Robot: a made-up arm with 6 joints. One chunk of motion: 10 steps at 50 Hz.
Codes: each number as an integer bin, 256 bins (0 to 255) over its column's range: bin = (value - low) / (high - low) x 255, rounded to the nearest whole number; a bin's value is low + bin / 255 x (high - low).
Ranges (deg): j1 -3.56..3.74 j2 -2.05..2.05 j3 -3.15..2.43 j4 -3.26..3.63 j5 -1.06..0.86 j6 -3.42..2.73
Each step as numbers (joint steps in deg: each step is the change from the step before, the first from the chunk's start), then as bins.
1 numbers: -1.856 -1.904 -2.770 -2.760 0.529 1.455
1 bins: 60 9 17 19 211 202
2 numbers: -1.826 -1.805 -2.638 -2.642 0.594 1.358
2 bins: 61 15 23 23 220 198
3 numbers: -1.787 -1.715 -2.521 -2.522 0.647 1.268
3 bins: 62 21 29 27 227 194
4 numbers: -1.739 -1.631 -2.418 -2.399 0.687 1.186
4 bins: 64 26 33 32 232 191
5 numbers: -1.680 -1.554 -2.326 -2.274 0.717 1.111
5 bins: 66 31 38 36 236 188
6 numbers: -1.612 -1.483 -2.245 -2.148 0.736 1.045
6 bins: 68 35 41 41 239 185
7 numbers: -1.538 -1.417 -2.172 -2.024 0.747 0.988
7 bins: 71 39 45 46 240 183
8 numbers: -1.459 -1.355 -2.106 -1.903 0.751 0.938
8 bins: 73 43 48 50 241 181
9 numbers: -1.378 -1.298 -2.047 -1.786 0.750 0.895
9 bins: 76 47 50 55 240 179
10 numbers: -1.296 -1.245 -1.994 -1.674 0.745 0.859
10 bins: 79 50 53 59 240 177
